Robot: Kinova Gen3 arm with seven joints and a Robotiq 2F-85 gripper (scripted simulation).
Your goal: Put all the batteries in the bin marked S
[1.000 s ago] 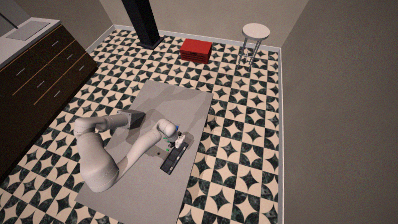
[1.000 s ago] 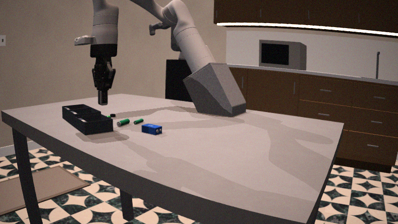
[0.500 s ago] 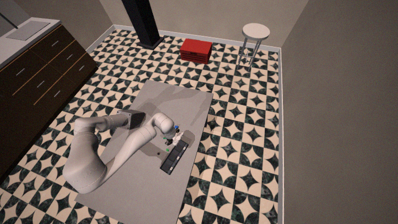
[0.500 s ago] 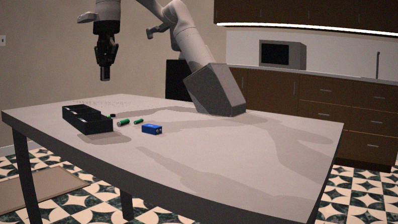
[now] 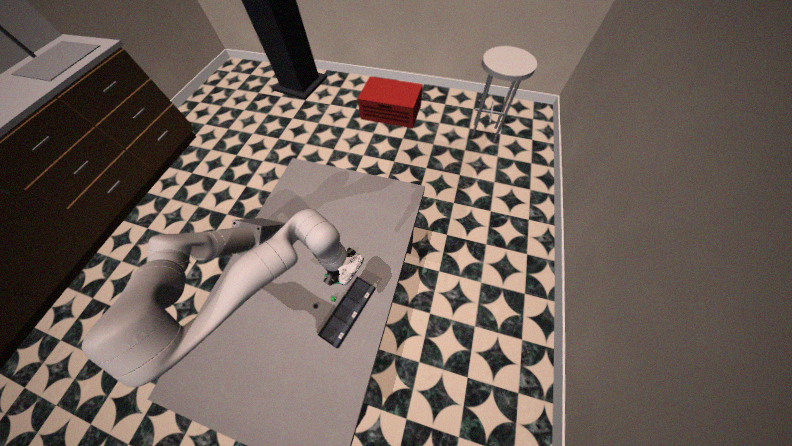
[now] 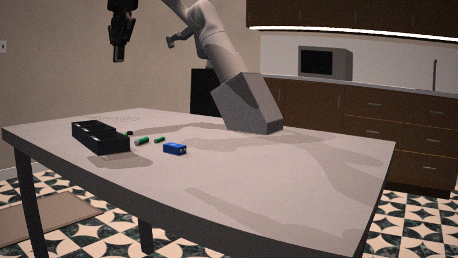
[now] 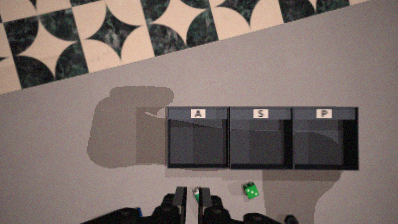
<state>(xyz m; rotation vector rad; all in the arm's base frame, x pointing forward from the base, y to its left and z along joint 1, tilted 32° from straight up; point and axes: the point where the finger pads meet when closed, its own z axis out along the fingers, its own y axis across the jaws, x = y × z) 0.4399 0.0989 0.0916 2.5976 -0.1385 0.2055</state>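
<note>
Now: hand 7 cm past the green battery, 1 cm to the left of it and 21 cm above it. Round my hand: bin row 2 cm ahead, 9 cm to the right, 20 cm below; blue 9V battery 9 cm behind, 12 cm to the left, 21 cm below; green die 6 cm behind, 8 cm to the right, 21 cm below.
</note>
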